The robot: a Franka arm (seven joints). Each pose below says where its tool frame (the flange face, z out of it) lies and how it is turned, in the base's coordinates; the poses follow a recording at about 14 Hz.
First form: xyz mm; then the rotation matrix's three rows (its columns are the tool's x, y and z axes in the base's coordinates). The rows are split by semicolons.
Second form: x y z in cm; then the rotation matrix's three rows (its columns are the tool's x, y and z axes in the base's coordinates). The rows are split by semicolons. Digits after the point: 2 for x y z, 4 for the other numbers.
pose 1, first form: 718.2 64.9 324.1; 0.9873 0.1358 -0.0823; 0.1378 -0.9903 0.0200; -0.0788 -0.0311 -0.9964
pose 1, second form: 71.82 6.49 32.41; 0.9873 0.1358 -0.0823; 0.1378 -0.9903 0.0200; -0.0788 -0.0311 -0.9964
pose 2, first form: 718.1 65.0 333.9; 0.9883 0.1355 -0.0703; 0.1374 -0.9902 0.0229; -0.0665 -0.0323 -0.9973
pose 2, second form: 71.81 6.50 33.39; 0.9883 0.1355 -0.0703; 0.1374 -0.9902 0.0229; -0.0665 -0.0323 -0.9973
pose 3, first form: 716.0 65.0 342.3; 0.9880 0.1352 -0.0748; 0.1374 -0.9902 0.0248; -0.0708 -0.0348 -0.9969
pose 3, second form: 71.60 6.50 34.23; 0.9880 0.1352 -0.0748; 0.1374 -0.9902 0.0248; -0.0708 -0.0348 -0.9969
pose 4, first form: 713.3 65.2 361.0; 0.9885 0.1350 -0.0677; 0.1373 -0.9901 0.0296; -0.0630 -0.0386 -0.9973
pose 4, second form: 71.33 6.52 36.10; 0.9885 0.1350 -0.0677; 0.1373 -0.9901 0.0296; -0.0630 -0.0386 -0.9973
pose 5, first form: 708.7 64.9 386.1; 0.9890 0.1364 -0.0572; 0.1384 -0.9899 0.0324; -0.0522 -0.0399 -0.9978
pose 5, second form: 70.87 6.49 38.61; 0.9890 0.1364 -0.0572; 0.1384 -0.9899 0.0324; -0.0522 -0.0399 -0.9978
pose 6, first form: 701.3 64.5 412.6; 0.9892 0.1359 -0.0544; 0.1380 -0.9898 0.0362; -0.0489 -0.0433 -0.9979
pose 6, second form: 70.13 6.45 41.26; 0.9892 0.1359 -0.0544; 0.1380 -0.9898 0.0362; -0.0489 -0.0433 -0.9979
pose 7, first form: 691.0 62.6 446.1; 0.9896 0.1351 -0.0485; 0.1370 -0.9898 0.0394; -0.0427 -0.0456 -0.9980
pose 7, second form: 69.10 6.26 44.61; 0.9896 0.1351 -0.0485; 0.1370 -0.9898 0.0394; -0.0427 -0.0456 -0.9980
